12 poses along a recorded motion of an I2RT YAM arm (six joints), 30 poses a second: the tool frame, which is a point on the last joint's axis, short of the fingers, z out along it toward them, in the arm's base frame.
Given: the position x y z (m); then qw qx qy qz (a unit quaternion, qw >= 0).
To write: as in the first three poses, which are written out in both.
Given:
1: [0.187 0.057 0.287 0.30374 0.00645 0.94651 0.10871]
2: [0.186 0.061 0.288 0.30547 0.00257 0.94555 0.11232]
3: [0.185 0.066 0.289 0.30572 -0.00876 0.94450 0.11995]
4: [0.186 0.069 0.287 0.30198 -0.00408 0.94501 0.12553]
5: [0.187 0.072 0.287 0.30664 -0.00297 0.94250 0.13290]
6: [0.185 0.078 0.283 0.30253 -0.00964 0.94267 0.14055]
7: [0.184 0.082 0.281 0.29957 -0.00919 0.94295 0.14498]
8: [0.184 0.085 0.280 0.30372 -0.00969 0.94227 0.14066]
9: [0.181 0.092 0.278 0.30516 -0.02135 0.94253 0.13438]
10: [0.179 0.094 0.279 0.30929 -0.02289 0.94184 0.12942]
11: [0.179 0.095 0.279 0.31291 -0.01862 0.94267 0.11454]
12: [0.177 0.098 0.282 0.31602 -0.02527 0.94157 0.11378]
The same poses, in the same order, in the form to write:
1: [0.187 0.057 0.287 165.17 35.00 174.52]
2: [0.186 0.061 0.288 164.81 35.25 174.84]
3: [0.185 0.066 0.289 164.25 35.42 176.00]
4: [0.186 0.069 0.287 163.37 34.87 175.24]
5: [0.187 0.072 0.287 162.24 35.37 174.66]
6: [0.185 0.078 0.283 161.56 34.97 175.32]
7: [0.184 0.082 0.281 161.01 34.58 175.16]
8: [0.184 0.085 0.280 161.53 35.11 175.29]
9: [0.181 0.092 0.278 162.83 35.52 177.06]
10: [0.179 0.094 0.279 163.50 36.05 177.38]
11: [0.179 0.095 0.279 165.29 36.46 177.39]
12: [0.177 0.098 0.282 165.64 36.93 178.26]
